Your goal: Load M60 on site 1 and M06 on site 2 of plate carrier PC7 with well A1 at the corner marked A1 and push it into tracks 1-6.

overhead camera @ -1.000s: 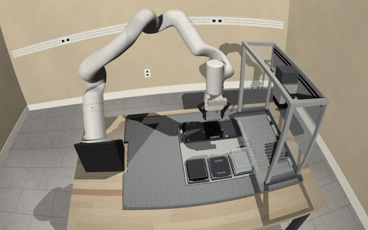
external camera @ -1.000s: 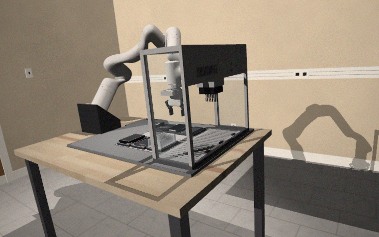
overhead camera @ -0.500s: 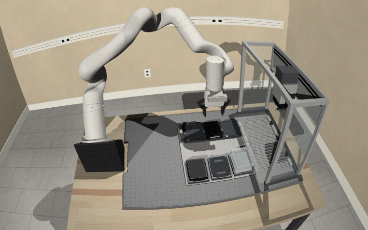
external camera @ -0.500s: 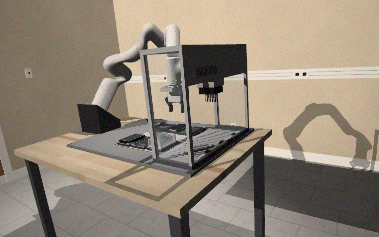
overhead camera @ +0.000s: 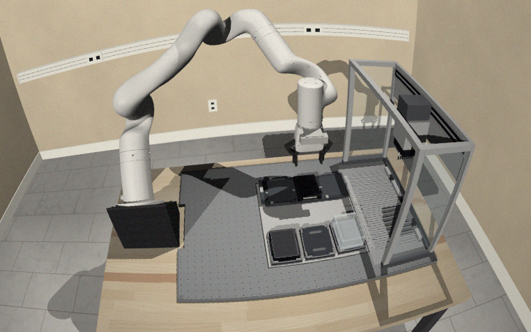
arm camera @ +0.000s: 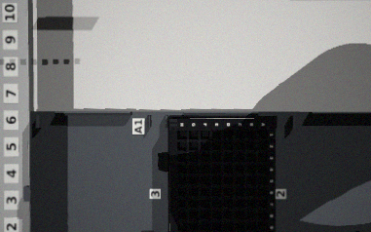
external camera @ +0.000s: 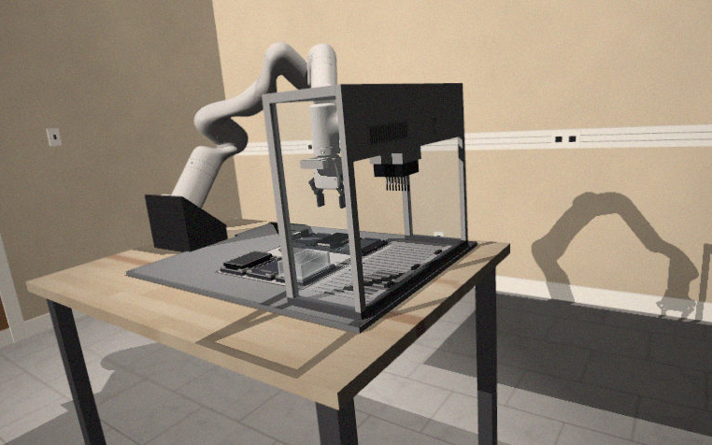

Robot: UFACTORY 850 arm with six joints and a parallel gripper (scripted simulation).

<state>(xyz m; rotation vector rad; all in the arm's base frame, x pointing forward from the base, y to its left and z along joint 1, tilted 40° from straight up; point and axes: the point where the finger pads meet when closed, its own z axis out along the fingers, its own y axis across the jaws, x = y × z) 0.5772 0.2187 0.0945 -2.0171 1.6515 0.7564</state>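
Now: hand 8 cm past the nest S1, 28 cm to the left of it and 13 cm above it. The rest, counted from my hand: clear deep-well block M09: 13 cm ahead, 24 cm to the right, 11 cm below; nest S2: 3 cm ahead, 26 cm to the right, 13 cm below; plate carrier PC7: 1 cm behind, 12 cm below.
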